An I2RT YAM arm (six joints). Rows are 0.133 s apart.
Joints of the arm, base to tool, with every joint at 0 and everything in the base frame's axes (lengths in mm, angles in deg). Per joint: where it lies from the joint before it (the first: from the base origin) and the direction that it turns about. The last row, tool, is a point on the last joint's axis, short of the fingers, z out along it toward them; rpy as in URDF.
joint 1: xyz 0 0 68 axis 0 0 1
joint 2: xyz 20 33.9 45.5 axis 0 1 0
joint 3: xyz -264 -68.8 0 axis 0 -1 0
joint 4: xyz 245 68.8 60 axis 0 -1 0
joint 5: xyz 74 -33.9 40.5 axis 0 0 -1
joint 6: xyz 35.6 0 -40.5 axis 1 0 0
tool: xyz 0 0 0 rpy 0 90 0
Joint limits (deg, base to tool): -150..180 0..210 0..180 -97..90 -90..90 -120..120
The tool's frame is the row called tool.
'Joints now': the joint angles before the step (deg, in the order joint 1, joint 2, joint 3, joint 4, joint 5, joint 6). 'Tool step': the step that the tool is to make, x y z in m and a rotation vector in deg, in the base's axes. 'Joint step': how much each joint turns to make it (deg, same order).
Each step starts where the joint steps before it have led.
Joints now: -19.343 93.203 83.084 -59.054 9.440 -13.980
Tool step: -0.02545 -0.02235 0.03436 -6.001 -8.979 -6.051
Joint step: -5.191 -6.459 -0.681 4.824 2.367 -0.191
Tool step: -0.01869 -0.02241 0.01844 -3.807 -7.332 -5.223
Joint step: -5.305 -3.589 -1.102 5.788 -0.012 -0.082
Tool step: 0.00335 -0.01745 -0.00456 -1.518 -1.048 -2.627
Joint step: -2.353 1.797 0.028 3.511 0.756 -0.293
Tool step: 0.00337 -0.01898 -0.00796 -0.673 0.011 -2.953
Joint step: -2.390 2.543 0.414 2.481 0.798 0.045
